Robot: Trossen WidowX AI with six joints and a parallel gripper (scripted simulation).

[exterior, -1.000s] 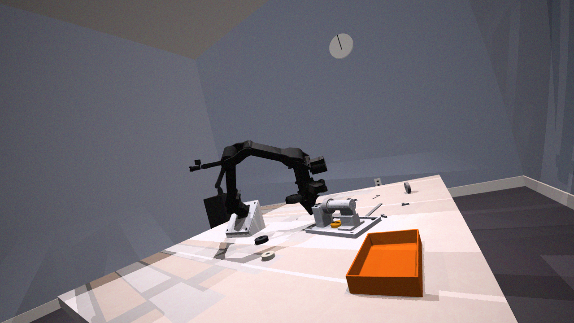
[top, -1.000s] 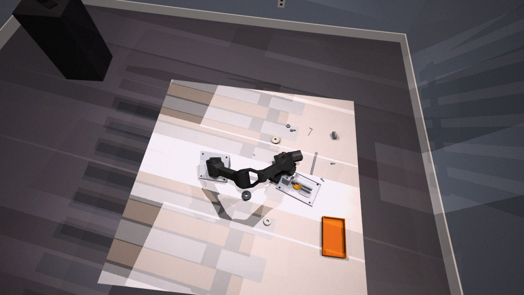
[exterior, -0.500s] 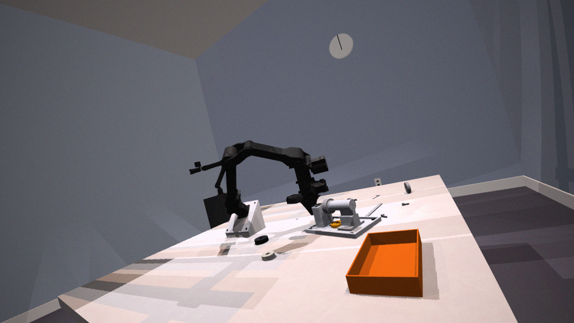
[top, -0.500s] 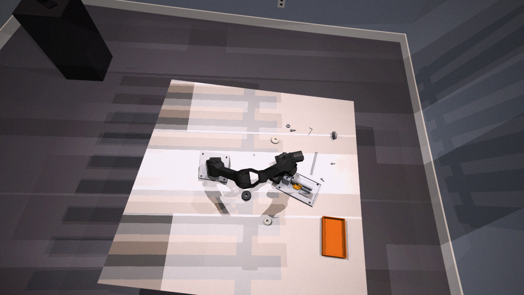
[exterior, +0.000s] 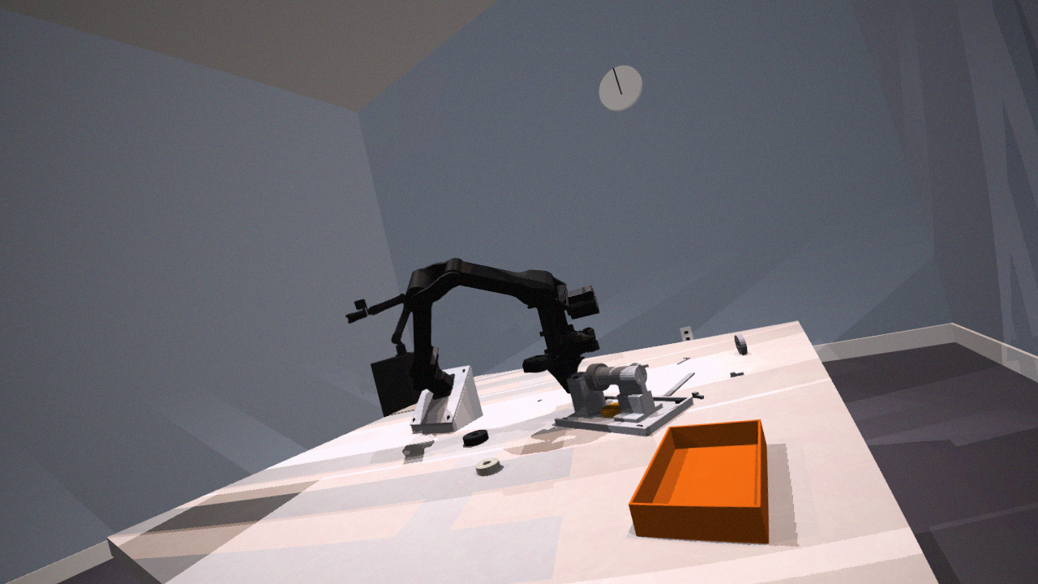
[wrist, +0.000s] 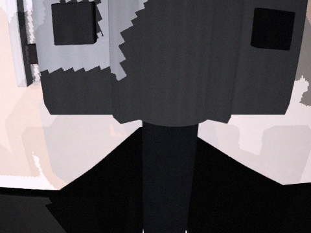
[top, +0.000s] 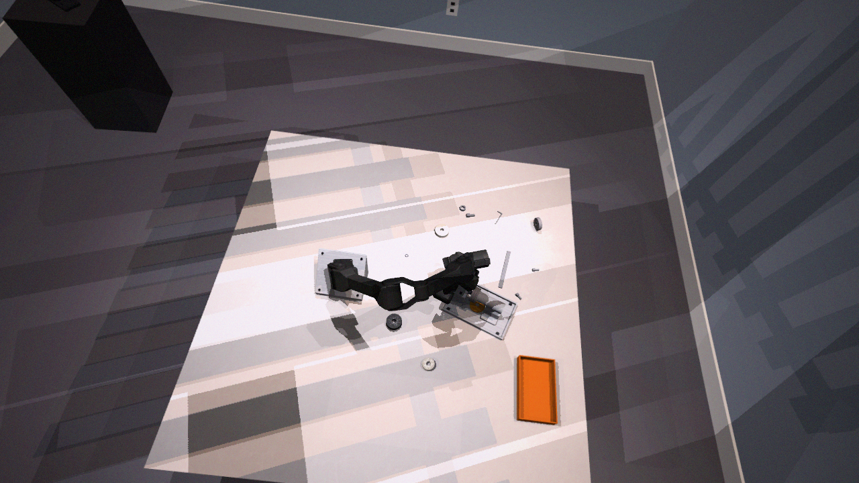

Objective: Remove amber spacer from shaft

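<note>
Right now my gripper tip is 60 mm short of the dark shaft, 30 mm to the left of it and 30 mm below it. Also, from my gripper tip: amber spacer 100 mm ahead, 50 mm to the right, 30 mm below; black disc 190 mm behind, 120 mm to the right, 40 mm below; grey shaft fixture 120 mm ahead, 60 mm to the right.
</note>
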